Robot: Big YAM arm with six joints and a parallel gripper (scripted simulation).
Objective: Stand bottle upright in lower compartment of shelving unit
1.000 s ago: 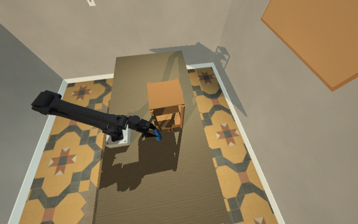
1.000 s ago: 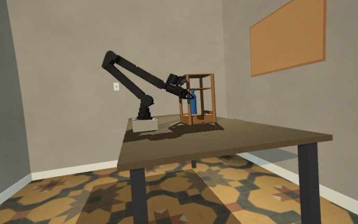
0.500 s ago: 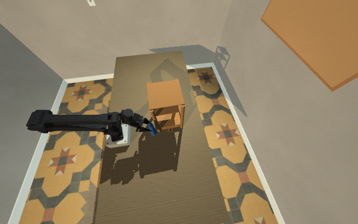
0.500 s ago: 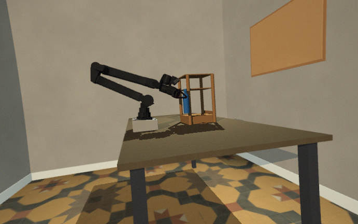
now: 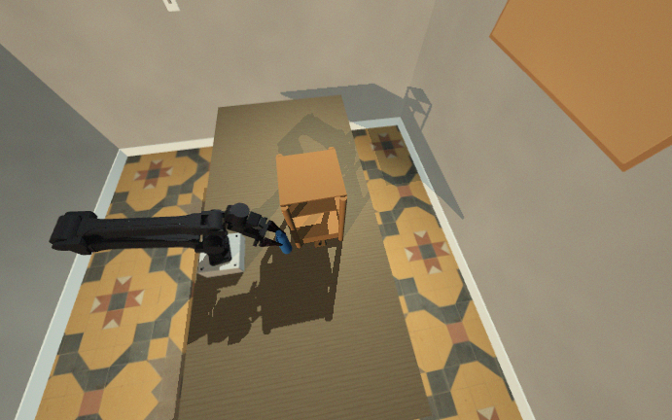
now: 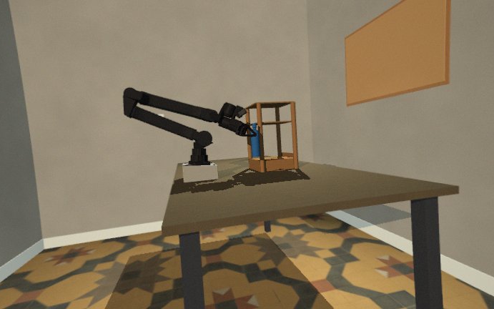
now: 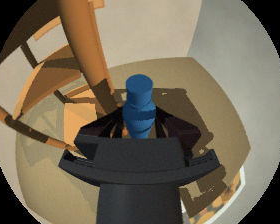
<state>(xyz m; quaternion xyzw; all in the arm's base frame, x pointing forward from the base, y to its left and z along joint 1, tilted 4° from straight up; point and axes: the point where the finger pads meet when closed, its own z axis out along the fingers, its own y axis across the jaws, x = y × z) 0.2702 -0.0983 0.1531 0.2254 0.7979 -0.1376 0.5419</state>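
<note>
My hand is right at the blue bottle. From my hand the other things lie so: wooden shelving unit (17 cm ahead, 13 cm to the left, 2 cm below).
</note>
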